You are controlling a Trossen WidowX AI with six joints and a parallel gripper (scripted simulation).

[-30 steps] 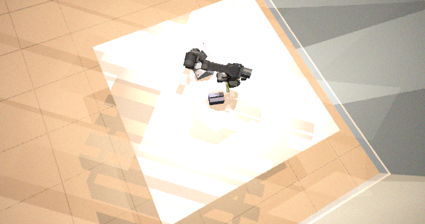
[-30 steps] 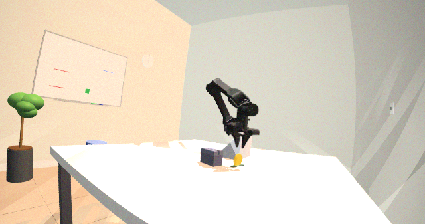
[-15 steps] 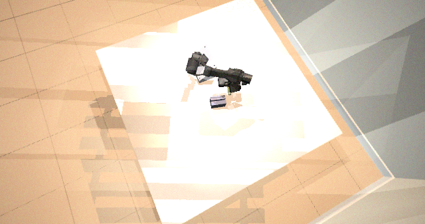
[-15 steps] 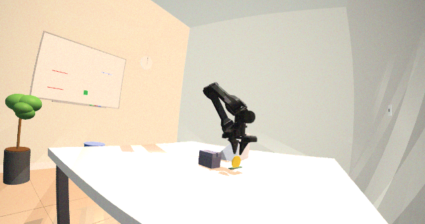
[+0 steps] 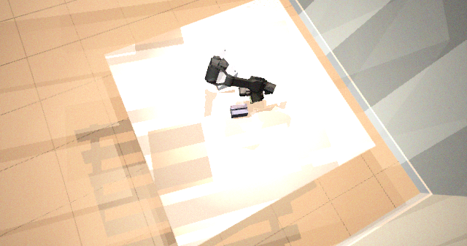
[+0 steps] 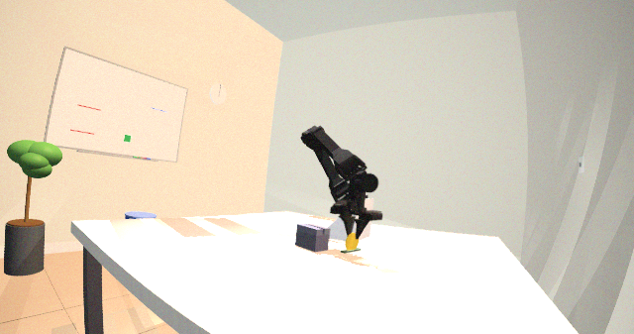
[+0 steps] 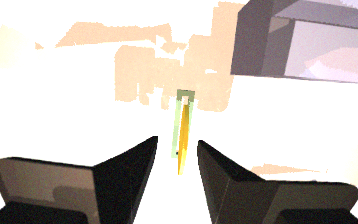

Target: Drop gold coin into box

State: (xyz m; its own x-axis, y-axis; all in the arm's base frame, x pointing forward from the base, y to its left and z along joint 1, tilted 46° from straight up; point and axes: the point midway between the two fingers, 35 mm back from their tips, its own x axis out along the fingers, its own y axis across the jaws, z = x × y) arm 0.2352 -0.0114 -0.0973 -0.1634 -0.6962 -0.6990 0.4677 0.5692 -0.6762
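My gripper tip is now 10 mm past the gold coin and 20 mm above it.
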